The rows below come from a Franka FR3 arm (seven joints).
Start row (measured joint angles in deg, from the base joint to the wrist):
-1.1, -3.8, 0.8, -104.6, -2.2, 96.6, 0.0
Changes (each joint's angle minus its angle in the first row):
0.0, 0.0, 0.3, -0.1, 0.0, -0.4, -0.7
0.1, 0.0, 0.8, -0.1, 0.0, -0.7, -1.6
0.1, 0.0, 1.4, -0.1, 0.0, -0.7, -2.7
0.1, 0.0, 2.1, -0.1, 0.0, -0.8, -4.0
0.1, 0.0, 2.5, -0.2, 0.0, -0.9, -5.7
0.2, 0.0, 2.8, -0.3, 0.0, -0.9, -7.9
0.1, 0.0, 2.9, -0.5, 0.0, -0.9, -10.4
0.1, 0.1, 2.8, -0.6, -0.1, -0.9, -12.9
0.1, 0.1, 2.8, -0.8, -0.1, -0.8, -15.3
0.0, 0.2, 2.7, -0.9, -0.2, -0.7, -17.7
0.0, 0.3, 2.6, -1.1, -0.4, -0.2, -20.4
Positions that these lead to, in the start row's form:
-1.1, -3.8, 1.1, -104.7, -2.2, 96.2, -0.7
-1.0, -3.8, 1.6, -104.7, -2.2, 95.9, -1.6
-1.0, -3.8, 2.2, -104.7, -2.2, 95.9, -2.7
-1.0, -3.8, 2.9, -104.7, -2.2, 95.8, -4.0
-1.0, -3.8, 3.3, -104.8, -2.2, 95.7, -5.7
-0.9, -3.8, 3.6, -104.9, -2.2, 95.7, -7.9
-1.0, -3.8, 3.7, -105.1, -2.2, 95.7, -10.4
-1.0, -3.7, 3.6, -105.2, -2.3, 95.7, -12.9
-1.0, -3.7, 3.6, -105.4, -2.3, 95.8, -15.3
-1.1, -3.6, 3.5, -105.5, -2.4, 95.9, -17.7
-1.1, -3.5, 3.4, -105.7, -2.6, 96.4, -20.4

